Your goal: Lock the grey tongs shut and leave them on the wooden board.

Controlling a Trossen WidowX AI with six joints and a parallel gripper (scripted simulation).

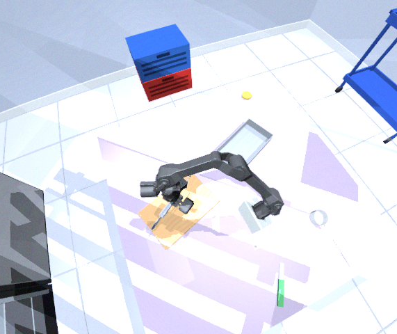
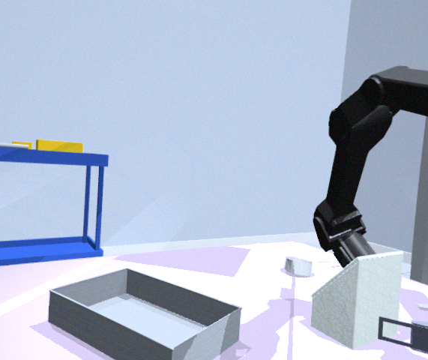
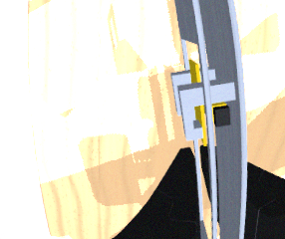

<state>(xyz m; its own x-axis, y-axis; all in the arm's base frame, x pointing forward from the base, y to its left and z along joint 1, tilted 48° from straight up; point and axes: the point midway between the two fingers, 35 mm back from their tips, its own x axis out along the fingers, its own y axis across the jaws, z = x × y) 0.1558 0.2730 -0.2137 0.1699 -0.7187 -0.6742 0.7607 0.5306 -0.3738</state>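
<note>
My gripper tip is now 4 cm below the yellow mark, 3 cm to the left of it and 2 cm short of it. Also, from my gripper tip: roasting tin: 47 cm to the right, 24 cm ahead, 9 cm below; wooden board: 11 cm below.
</note>
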